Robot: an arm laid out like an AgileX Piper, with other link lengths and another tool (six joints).
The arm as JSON. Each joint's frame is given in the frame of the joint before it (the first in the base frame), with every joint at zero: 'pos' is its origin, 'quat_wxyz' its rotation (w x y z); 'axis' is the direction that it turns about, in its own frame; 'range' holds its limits. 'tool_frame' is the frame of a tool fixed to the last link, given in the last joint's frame.
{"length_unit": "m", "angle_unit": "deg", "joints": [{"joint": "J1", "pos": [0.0, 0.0, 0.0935], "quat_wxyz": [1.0, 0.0, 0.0, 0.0], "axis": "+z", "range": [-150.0, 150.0]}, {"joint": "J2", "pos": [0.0, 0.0, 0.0], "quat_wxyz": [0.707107, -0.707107, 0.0, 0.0], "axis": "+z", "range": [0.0, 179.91]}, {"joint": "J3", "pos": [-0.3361, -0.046, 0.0], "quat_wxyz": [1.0, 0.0, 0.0, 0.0], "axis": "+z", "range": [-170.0, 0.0]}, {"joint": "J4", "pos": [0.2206, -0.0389, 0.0], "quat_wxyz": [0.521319, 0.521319, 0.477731, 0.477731], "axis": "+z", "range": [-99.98, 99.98]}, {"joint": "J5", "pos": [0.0, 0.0, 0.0], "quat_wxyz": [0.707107, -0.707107, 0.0, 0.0], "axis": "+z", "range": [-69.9, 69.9]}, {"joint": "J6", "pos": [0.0, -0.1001, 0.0], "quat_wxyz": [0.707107, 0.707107, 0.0, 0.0], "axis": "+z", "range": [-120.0, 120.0]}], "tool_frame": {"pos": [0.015, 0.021, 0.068], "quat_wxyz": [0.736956, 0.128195, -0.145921, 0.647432]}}
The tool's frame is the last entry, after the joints.
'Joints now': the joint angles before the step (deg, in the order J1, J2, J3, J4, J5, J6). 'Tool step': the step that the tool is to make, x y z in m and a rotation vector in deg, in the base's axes. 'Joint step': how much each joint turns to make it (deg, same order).
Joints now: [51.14 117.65 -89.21 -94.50 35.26 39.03]
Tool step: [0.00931 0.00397 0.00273 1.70 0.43 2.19]
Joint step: [-1.55 0.55 -1.81 -0.29 -4.00 0.18]
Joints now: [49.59 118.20 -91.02 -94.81 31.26 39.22]
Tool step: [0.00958 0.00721 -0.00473 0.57 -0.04 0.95]
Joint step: [-0.70 1.95 -2.40 -0.56 -1.65 0.30]
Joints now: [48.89 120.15 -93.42 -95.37 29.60 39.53]
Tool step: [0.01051 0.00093 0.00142 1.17 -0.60 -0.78]
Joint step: [-0.79 1.32 -2.35 -0.15 -0.10 0.51]
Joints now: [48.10 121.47 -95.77 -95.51 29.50 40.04]
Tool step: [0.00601 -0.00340 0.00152 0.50 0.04 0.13]
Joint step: [-0.99 0.11 -0.55 -0.08 -1.18 0.04]
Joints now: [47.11 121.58 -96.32 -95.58 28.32 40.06]
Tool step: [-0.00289 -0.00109 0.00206 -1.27 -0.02 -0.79]
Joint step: [0.57 -0.23 -0.31 2.49 1.46 -3.25]
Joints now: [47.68 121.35 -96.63 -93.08 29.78 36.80]
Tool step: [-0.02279 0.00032 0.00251 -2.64 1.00 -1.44]
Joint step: [2.93 -1.94 2.02 4.77 4.41 -4.96]
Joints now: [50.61 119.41 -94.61 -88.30 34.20 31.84]
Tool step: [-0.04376 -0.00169 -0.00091 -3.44 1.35 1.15]
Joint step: [4.61 -4.51 7.38 1.08 3.61 -0.93]
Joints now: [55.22 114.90 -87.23 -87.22 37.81 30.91]
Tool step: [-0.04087 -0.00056 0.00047 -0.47 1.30 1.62]
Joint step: [4.46 -4.13 6.41 0.32 2.20 2.06]
